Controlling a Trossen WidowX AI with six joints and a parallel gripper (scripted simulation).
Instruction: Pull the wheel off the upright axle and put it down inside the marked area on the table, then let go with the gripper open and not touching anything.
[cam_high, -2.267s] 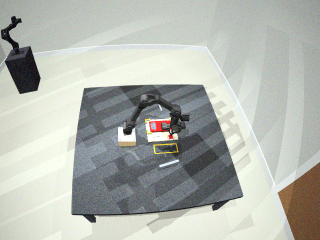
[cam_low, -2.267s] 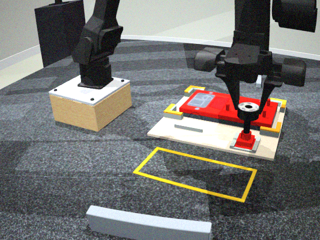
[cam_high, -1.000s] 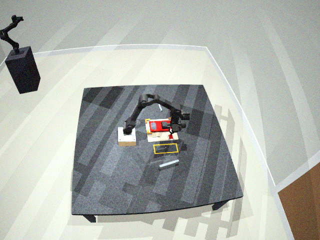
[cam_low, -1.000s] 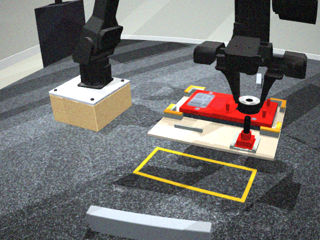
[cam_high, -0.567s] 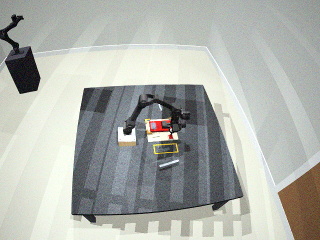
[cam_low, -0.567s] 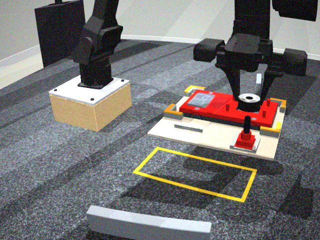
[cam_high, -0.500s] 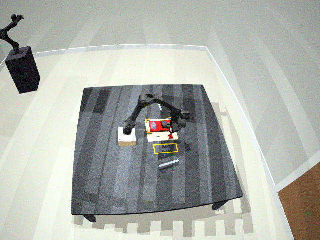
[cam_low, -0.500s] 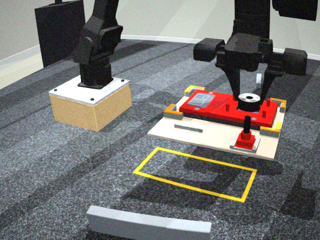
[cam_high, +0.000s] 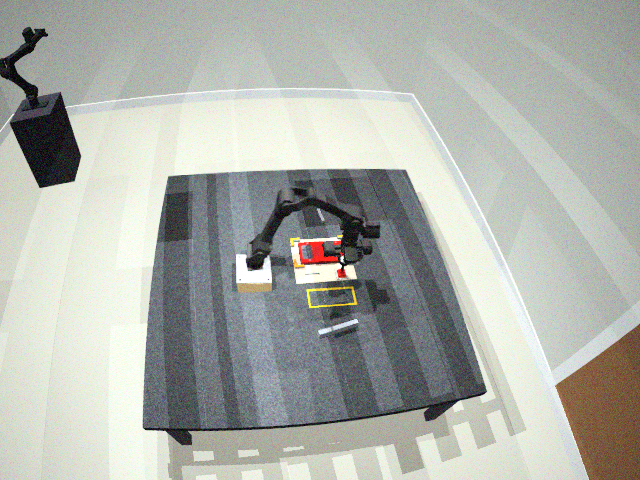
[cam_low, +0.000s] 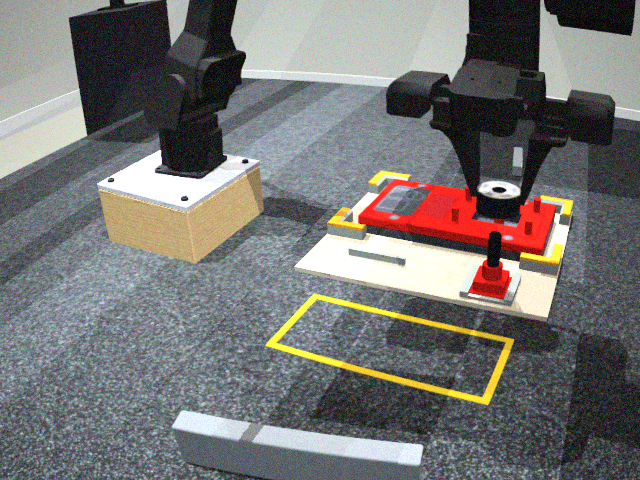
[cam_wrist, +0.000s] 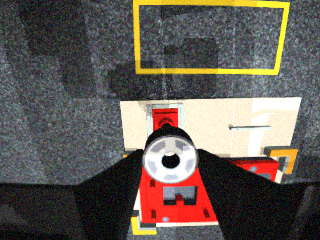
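Now: gripper tip 6 cm above the upright axle. From my gripper tip the other things lie so: black wheel right at my gripper tip; small grey block 33 cm to the left, 9 cm below; grey bar 25 cm to the right, 9 cm behind, 8 cm below.
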